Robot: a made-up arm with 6 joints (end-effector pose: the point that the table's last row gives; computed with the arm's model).
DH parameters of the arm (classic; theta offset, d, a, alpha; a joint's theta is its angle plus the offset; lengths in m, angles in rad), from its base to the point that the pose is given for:
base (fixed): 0.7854 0 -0.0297 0
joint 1: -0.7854 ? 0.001 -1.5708
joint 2: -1.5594 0 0.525 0
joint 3: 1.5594 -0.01 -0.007 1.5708
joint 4: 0 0.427 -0.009 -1.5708
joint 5: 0 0.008 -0.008 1.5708
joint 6: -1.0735 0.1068 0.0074 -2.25
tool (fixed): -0.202 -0.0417 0 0
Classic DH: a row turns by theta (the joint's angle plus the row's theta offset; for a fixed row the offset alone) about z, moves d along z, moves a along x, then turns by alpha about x.
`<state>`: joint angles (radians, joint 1 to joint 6).
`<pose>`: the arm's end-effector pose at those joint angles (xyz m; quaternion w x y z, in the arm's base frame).
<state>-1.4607 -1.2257 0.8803 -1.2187 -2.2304 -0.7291</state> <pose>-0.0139 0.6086 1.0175 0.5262 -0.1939 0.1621 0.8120</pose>
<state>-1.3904 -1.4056 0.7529 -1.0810 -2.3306 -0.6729</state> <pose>-0.0922 0.7093 0.8621 0.4355 -0.2451 0.3069 0.8100</pose>
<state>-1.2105 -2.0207 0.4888 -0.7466 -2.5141 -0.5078</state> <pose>-0.2672 0.7106 0.2924 0.2422 -0.4101 0.6415 0.6014</pose>
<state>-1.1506 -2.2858 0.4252 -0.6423 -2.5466 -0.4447</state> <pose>-0.2758 0.5965 0.0802 0.1980 -0.4695 0.7185 0.4735</pose>
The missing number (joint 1, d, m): 0.55
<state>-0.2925 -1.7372 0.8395 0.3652 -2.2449 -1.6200</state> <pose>-0.8253 0.2085 0.5851 0.8981 0.2958 -0.0889 -0.3130</pose>
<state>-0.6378 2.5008 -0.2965 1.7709 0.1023 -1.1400</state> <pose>0.5748 -0.5214 -0.1906 0.3083 -0.4040 0.5222 0.6849</pose>
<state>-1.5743 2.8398 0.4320 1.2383 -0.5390 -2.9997</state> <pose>-0.0826 -0.1603 -0.5043 0.5408 0.0777 -0.2094 -0.8110</pose>
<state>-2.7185 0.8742 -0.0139 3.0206 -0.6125 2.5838</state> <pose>-0.8189 -0.3461 1.1985 0.1317 0.4900 0.8211 0.2615</pose>
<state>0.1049 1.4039 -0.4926 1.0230 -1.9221 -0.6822</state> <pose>0.7307 -0.0511 0.9005 0.7992 -0.2972 0.4909 -0.1790</pose>
